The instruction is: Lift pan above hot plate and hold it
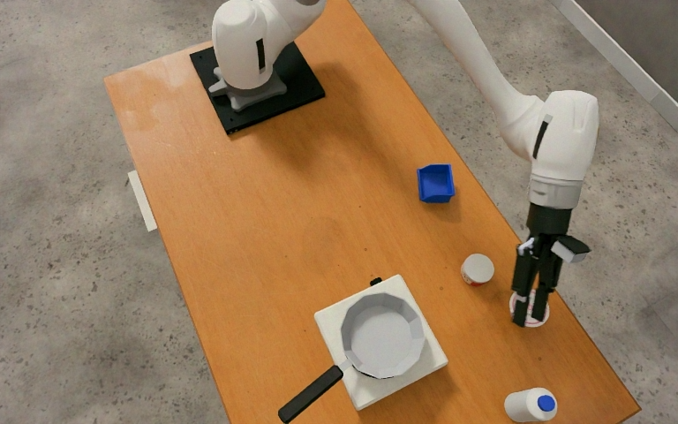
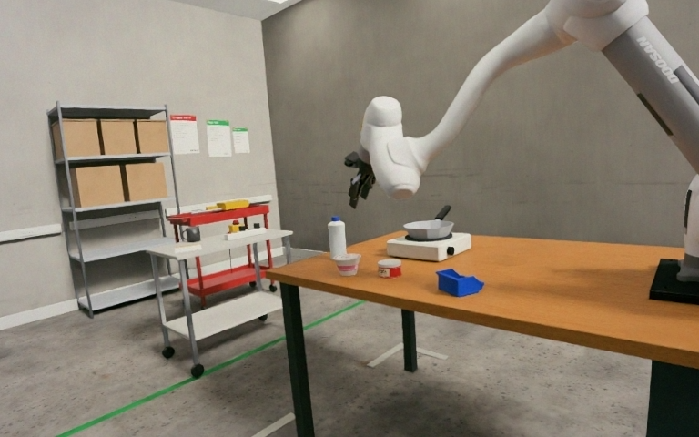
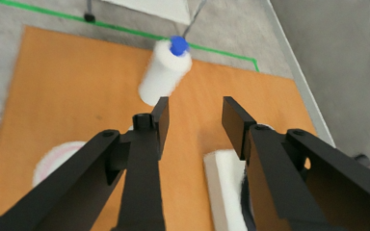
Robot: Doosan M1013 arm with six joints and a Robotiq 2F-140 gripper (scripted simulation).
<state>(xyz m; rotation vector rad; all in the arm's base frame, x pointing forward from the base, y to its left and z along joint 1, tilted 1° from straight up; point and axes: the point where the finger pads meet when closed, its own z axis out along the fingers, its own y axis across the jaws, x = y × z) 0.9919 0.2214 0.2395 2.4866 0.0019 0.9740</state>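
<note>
Right now my hand is 320 mm to the left of the grey pan, 150 mm above it and 100 mm past it. From my hand the other things lie so: blue bin (410 mm behind, 230 mm below, 100 mm to the left); then bottle (170 mm below, 170 mm ahead, 50 mm to the right); then white hot plate (260 mm to the right, 220 mm below, 130 mm behind).
</note>
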